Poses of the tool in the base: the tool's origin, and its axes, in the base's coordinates. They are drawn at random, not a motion.
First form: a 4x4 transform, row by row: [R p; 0 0 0 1], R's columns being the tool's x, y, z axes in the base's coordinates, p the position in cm. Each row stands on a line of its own.
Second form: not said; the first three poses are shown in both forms.
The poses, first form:
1:
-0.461, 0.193, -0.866, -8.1
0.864, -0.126, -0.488, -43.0
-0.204, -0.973, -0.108, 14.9
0, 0, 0, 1
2:
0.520, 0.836, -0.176, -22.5
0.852, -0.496, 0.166, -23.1
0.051, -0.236, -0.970, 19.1
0, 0, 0, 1
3:
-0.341, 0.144, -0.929, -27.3
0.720, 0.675, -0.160, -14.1
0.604, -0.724, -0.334, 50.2
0, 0, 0, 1
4:
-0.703, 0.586, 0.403, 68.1
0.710, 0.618, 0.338, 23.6
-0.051, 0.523, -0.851, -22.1
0, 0, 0, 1
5:
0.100, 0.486, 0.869, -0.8
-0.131, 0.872, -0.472, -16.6
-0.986, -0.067, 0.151, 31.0
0, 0, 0, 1
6:
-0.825, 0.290, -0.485, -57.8
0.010, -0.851, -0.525, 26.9
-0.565, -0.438, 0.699, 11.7
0, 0, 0, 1
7:
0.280, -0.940, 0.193, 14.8
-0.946, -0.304, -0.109, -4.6
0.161, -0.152, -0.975, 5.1
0, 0, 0, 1
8:
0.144, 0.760, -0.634, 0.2
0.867, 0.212, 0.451, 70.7
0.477, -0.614, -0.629, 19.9
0, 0, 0, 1
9:
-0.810, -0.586, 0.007, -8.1
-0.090, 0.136, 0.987, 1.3
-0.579, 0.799, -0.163, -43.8
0, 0, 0, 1
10:
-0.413, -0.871, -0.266, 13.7
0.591, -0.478, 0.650, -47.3
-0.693, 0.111, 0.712, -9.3
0, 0, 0, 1
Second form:
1: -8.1, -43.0, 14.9, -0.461, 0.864, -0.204, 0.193, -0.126, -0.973
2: -22.5, -23.1, 19.1, 0.520, 0.852, 0.051, 0.836, -0.496, -0.236
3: -27.3, -14.1, 50.2, -0.341, 0.720, 0.604, 0.144, 0.675, -0.724
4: 68.1, 23.6, -22.1, -0.703, 0.710, -0.051, 0.586, 0.618, 0.523
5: -0.8, -16.6, 31.0, 0.100, -0.131, -0.986, 0.486, 0.872, -0.067
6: -57.8, 26.9, 11.7, -0.825, 0.010, -0.565, 0.290, -0.851, -0.438
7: 14.8, -4.6, 5.1, 0.280, -0.946, 0.161, -0.940, -0.304, -0.152
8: 0.2, 70.7, 19.9, 0.144, 0.867, 0.477, 0.760, 0.212, -0.614
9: -8.1, 1.3, -43.8, -0.810, -0.090, -0.579, -0.586, 0.136, 0.799
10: 13.7, -47.3, -9.3, -0.413, 0.591, -0.693, -0.871, -0.478, 0.111
